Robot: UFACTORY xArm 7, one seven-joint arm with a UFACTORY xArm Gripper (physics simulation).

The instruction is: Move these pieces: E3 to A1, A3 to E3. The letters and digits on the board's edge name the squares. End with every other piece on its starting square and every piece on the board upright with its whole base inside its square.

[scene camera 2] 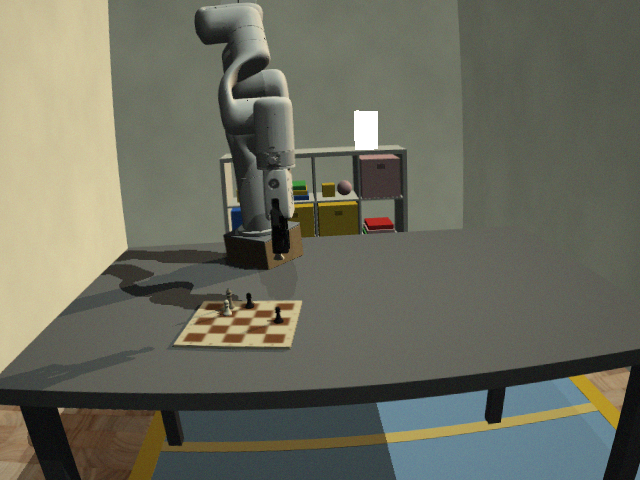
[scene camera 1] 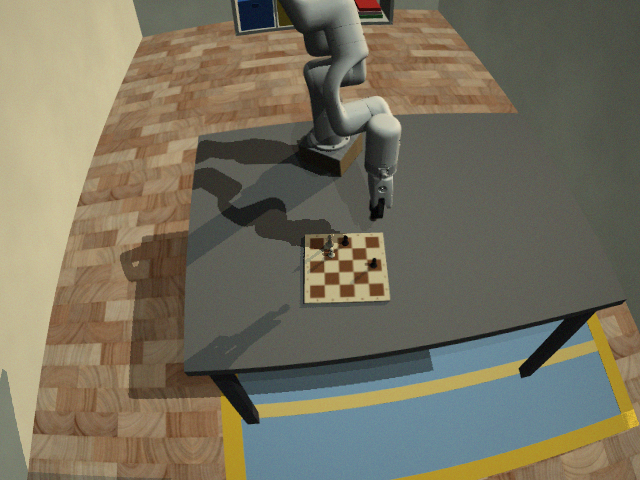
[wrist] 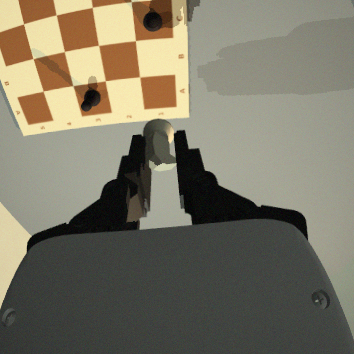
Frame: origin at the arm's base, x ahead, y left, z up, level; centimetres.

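Seen in the pictures: gripper, between the fingertips: (scene camera 2: 281, 251) (scene camera 1: 375, 213) (wrist: 161, 151); arm's base, origin of its link: (scene camera 2: 261, 228) (scene camera 1: 330, 137).
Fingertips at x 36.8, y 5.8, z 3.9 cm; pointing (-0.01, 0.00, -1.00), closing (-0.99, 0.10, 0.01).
Observation:
Offsets run from my fingertips to a thing's middle.
My gripper (scene camera 1: 376, 214) (scene camera 2: 280, 249) (wrist: 161, 151) is shut on a pale piece {dx +0.0, dy -0.6, dz +0.5 cm} (scene camera 2: 279, 256) (wrist: 158, 128), held above the table behind the board {dx +6.6, dy -8.8, dz -12.3 cm} (scene camera 1: 361, 291) (scene camera 2: 254, 338) (wrist: 155, 57), near its A1 corner. The piece's base shows below the fingers in scene camera 2. A black pawn {dx +7.6, dy -1.4, dz -10.4 cm} (scene camera 1: 373, 263) (scene camera 2: 278, 315) (wrist: 92, 97) stands upright on A3. Squares A1 and E3 are bare.
A black piece {dx -0.8, dy -7.6, dz -10.4 cm} (scene camera 1: 345, 240) (scene camera 2: 249, 300) (wrist: 152, 21) stands on C1. A taller pale piece {dx -1.2, dy -11.8, dz -9.8 cm} (scene camera 1: 329, 240) (scene camera 2: 229, 297) stands on D1, close beside a white pawn {dx +2.5, dy -12.0, dz -10.4 cm} (scene camera 1: 331, 253) (scene camera 2: 226, 308) on D2. The arm's base block (scene camera 2: 284, 248) is behind the gripper.

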